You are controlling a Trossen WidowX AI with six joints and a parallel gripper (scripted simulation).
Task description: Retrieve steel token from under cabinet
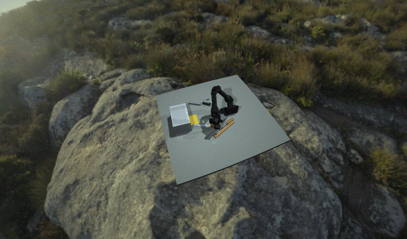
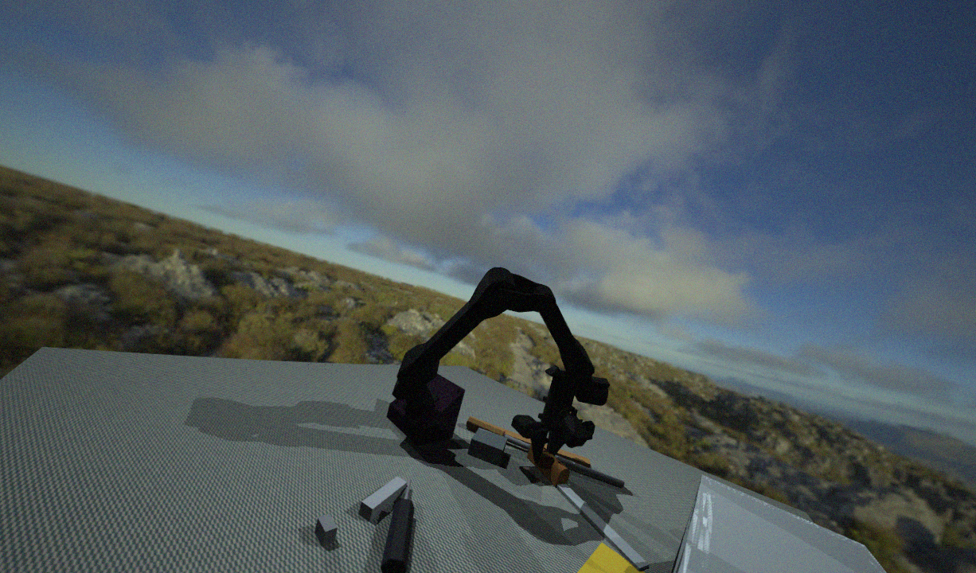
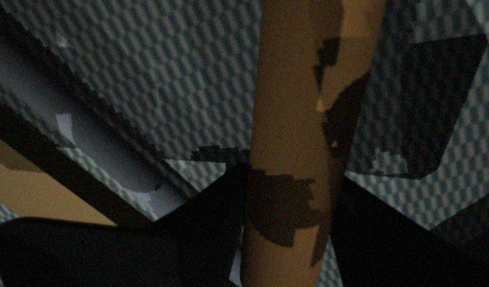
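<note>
Right now the wooden stick is 60 mm behind my gripper tip and 70 mm to the left of it. Also, from my gripper tip: grey bar 100 mm behind, 350 mm to the right; then grey block 110 mm behind, 70 mm to the right, 10 mm above; then small grey cube 90 mm behind, 450 mm to the right.
</note>
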